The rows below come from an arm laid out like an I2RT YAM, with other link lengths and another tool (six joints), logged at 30 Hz.
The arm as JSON. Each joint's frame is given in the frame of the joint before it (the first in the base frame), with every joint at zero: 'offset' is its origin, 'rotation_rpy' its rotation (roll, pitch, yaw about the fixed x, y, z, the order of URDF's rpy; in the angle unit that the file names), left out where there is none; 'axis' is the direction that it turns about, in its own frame. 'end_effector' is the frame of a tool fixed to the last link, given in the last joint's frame.
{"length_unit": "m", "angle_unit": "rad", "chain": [
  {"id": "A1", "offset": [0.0, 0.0, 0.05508], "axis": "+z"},
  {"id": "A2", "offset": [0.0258, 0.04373, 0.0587], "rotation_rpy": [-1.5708, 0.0, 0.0], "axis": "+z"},
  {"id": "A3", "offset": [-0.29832, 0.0, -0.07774], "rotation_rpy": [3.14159, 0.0, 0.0], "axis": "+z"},
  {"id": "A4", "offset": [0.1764, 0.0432, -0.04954], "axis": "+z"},
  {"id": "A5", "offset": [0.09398, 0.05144, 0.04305], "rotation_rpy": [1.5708, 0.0, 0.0], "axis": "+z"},
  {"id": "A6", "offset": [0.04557, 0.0, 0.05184], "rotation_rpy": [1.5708, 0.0, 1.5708], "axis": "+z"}
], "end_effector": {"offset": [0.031, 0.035, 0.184], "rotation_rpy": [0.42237, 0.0, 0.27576]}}
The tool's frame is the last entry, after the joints.
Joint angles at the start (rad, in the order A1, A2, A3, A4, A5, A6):
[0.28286, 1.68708, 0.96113, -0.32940, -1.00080, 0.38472]
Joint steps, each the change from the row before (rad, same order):
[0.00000, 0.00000, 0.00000, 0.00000, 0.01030, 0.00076]
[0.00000, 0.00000, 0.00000, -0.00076, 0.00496, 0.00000]
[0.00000, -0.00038, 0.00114, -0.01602, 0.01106, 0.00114]
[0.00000, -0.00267, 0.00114, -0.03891, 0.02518, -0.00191]
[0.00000, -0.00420, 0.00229, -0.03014, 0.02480, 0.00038]
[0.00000, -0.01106, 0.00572, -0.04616, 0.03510, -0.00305]
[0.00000, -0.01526, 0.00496, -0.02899, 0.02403, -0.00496]
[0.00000, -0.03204, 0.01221, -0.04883, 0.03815, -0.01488]
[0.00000, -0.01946, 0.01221, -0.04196, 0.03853, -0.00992]
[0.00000, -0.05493, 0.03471, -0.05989, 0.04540, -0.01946]
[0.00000, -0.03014, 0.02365, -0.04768, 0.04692, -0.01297]
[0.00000, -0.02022, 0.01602, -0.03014, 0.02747, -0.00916]
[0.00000, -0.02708, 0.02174, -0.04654, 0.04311, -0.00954]
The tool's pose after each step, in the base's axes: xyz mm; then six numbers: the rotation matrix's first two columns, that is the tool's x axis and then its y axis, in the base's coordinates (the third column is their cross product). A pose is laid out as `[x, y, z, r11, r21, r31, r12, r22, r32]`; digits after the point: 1 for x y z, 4 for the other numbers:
[241.8, 232.7, 100.8, -0.0799, -0.4738, -0.8770, -0.8982, 0.4158, -0.1428]
[242.2, 232.1, 99.9, -0.0806, -0.4775, -0.8749, -0.8971, 0.4173, -0.1451]
[240.4, 230.0, 97.3, -0.0941, -0.4885, -0.8675, -0.8964, 0.4207, -0.1397]
[235.3, 224.6, 91.5, -0.1217, -0.5142, -0.8490, -0.8953, 0.4261, -0.1298]
[232.0, 219.9, 87.2, -0.1416, -0.5363, -0.8321, -0.8927, 0.4324, -0.1268]
[227.3, 212.8, 82.9, -0.1625, -0.5663, -0.8080, -0.8893, 0.4389, -0.1288]
[225.1, 208.0, 82.3, -0.1649, -0.5843, -0.7946, -0.8861, 0.4416, -0.1408]
[222.5, 200.3, 84.0, -0.1548, -0.6113, -0.7761, -0.8809, 0.4411, -0.1717]
[220.8, 192.6, 83.3, -0.1542, -0.6387, -0.7538, -0.8757, 0.4417, -0.1950]
[223.0, 184.2, 94.2, -0.1166, -0.6629, -0.7395, -0.8612, 0.4384, -0.2572]
[223.7, 175.0, 97.7, -0.1038, -0.6915, -0.7149, -0.8492, 0.4358, -0.2983]
[224.0, 169.3, 100.8, -0.0937, -0.7077, -0.7003, -0.8410, 0.4327, -0.3248]
[223.0, 160.0, 104.1, -0.0882, -0.7331, -0.6744, -0.8296, 0.4288, -0.3576]

